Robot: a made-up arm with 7 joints. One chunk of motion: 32 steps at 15 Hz.
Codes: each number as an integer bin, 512 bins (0 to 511) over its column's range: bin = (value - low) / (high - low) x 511, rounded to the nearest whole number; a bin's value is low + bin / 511 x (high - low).
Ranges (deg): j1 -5..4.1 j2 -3.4..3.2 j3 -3.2..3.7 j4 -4.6..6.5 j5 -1.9..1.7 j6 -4.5..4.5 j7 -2.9..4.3
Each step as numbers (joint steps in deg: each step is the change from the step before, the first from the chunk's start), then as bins.
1 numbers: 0.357 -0.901 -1.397 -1.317 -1.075 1.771 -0.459
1 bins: 301 193 134 151 117 356 173
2 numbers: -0.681 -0.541 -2.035 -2.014 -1.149 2.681 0.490
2 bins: 243 221 86 119 107 408 241
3 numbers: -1.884 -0.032 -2.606 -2.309 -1.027 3.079 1.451
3 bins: 175 261 44 105 124 430 309
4 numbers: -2.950 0.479 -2.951 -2.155 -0.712 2.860 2.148
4 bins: 115 300 18 113 169 418 358
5 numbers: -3.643 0.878 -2.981 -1.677 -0.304 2.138 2.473
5 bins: 76 331 16 135 227 377 381
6 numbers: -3.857 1.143 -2.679 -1.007 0.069 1.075 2.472
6 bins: 64 352 39 165 279 317 381
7 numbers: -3.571 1.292 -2.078 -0.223 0.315 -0.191 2.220
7 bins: 80 363 83 201 314 245 363
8 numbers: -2.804 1.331 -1.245 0.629 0.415 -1.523 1.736
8 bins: 123 366 145 241 329 169 329
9 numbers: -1.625 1.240 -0.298 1.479 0.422 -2.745 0.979
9 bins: 190 359 215 280 330 100 275
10 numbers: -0.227 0.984 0.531 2.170 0.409 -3.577 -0.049
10 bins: 268 339 276 312 328 52 202
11 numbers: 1.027 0.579 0.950 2.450 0.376 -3.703 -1.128
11 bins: 338 308 307 325 323 45 126
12 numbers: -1.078 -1.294 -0.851 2.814 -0.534 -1.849 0.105
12 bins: 220 163 174 341 194 151 213
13 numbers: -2.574 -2.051 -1.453 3.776 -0.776 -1.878 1.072
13 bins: 136 104 129 386 160 149 282
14 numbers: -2.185 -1.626 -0.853 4.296 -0.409 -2.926 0.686
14 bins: 158 137 174 410 212 89 255
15 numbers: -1.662 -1.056 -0.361 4.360 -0.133 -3.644 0.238
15 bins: 187 181 210 412 251 49 223
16 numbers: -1.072 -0.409 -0.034 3.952 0.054 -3.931 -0.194
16 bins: 221 232 234 394 277 32 192
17 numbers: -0.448 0.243 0.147 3.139 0.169 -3.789 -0.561
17 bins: 256 282 248 356 294 40 166
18 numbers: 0.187 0.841 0.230 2.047 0.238 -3.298 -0.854
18 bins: 291 328 254 306 303 68 145
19 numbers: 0.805 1.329 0.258 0.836 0.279 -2.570 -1.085
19 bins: 326 366 256 250 309 110 129
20 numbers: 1.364 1.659 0.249 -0.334 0.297 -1.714 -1.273
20 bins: 357 392 255 196 312 158 115
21 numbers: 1.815 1.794 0.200 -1.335 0.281 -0.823 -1.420
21 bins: 383 402 252 150 310 209 105
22 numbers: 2.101 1.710 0.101 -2.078 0.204 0.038 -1.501
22 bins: 399 396 244 116 299 258 99
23 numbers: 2.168 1.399 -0.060 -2.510 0.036 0.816 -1.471
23 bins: 403 372 233 96 275 302 101
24 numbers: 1.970 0.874 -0.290 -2.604 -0.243 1.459 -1.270
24 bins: 391 331 216 92 235 338 116
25 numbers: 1.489 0.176 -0.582 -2.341 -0.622 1.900 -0.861
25 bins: 364 277 194 104 181 363 145
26 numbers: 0.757 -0.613 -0.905 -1.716 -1.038 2.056 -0.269
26 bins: 323 216 170 133 122 372 187
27 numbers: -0.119 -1.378 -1.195 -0.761 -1.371 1.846 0.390
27 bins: 274 157 148 177 75 360 233
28 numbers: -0.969 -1.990 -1.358 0.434 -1.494 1.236 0.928
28 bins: 226 109 136 232 58 326 272
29 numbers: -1.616 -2.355 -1.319 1.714 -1.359 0.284 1.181
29 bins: 190 81 139 291 77 272 290
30 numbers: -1.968 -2.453 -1.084 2.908 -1.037 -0.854 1.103
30 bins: 170 73 157 346 122 207 284
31 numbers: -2.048 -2.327 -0.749 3.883 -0.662 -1.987 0.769
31 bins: 166 83 182 391 176 143 260
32 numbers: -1.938 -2.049 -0.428 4.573 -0.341 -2.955 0.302
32 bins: 172 105 205 422 221 88 227
